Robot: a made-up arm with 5 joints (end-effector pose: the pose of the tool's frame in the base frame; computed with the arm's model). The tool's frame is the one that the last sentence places. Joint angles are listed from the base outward.
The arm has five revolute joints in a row. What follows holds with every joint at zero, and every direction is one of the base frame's.
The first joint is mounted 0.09 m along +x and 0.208 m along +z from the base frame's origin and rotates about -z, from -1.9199 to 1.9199 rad.
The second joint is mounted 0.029 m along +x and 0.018 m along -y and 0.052 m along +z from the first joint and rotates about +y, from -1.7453 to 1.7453 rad.
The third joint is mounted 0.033 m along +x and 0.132 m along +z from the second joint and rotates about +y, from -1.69 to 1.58 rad.
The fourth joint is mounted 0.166 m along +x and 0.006 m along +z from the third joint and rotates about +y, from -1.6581 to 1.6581 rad.
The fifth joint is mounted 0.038 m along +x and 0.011 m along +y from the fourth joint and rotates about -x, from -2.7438 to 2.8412 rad.
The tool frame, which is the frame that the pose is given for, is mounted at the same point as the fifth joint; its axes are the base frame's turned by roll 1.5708, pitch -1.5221 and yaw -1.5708 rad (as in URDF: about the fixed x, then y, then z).
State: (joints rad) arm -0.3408 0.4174 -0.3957 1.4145 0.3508
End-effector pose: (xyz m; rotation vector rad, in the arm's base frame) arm 0.3599 0.0883 0.3320 0.0026 -0.1369 0.6419
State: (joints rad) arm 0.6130 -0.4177 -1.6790 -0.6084 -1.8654
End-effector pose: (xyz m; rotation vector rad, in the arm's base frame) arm -0.0100 0.0618 0.5507 -1.4574 1.9149 -1.4610
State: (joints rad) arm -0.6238 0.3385 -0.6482 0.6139 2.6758
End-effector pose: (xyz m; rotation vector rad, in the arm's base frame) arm 0.3347 0.1675 0.4185 1.5237 0.9748 -2.4601
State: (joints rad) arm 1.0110 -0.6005 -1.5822 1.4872 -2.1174
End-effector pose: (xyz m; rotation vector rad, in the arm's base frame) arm 0.0366 0.0721 0.5443 -1.5462 2.3726 1.3249
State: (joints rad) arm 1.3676 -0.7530 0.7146 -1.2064 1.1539
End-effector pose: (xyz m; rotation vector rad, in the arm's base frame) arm 0.1115 -0.1391 0.4272 -2.6617 -0.9248 -0.0606
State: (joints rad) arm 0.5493 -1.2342 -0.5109 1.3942 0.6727
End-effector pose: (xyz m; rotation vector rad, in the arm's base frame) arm 0.0150 0.0377 0.5103 -1.0640 -1.6007 0.0502
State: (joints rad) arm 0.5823 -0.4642 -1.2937 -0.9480 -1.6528
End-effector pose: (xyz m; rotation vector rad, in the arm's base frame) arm 0.0262 0.0336 0.5708 -1.2357 1.9727 -1.3496
